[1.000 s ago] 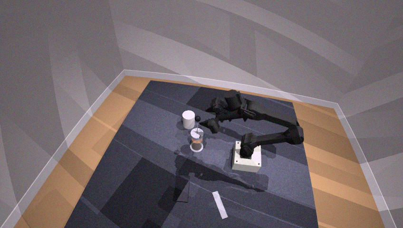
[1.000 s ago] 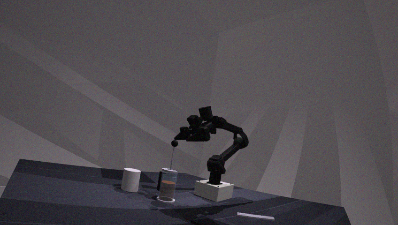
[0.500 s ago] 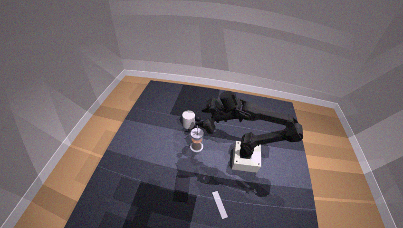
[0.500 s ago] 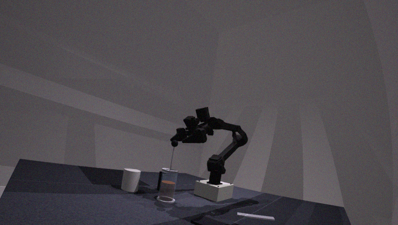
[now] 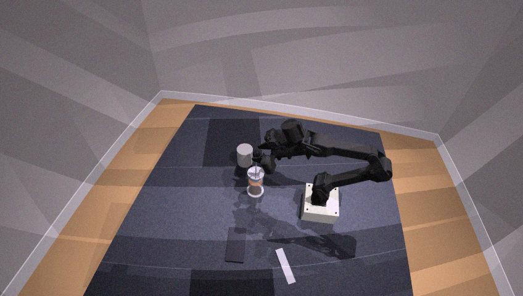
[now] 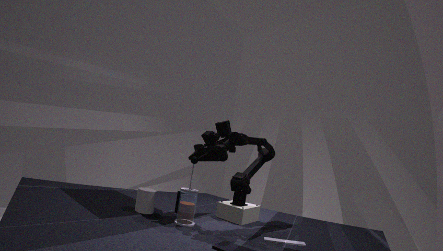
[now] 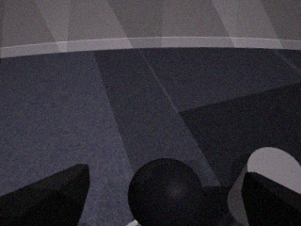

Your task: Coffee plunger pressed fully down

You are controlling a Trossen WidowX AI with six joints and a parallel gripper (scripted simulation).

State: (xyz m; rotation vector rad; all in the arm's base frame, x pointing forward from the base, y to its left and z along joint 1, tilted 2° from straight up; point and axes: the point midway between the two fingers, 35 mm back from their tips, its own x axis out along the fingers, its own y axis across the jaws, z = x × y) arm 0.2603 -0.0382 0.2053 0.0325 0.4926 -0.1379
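Right now my gripper tip is 13 cm above the coffee press, 2 cm to the left of it and 1 cm past it. From my gripper tip the other things lie so: flat slab: 28 cm to the left, 25 cm below, 2 cm ahead.
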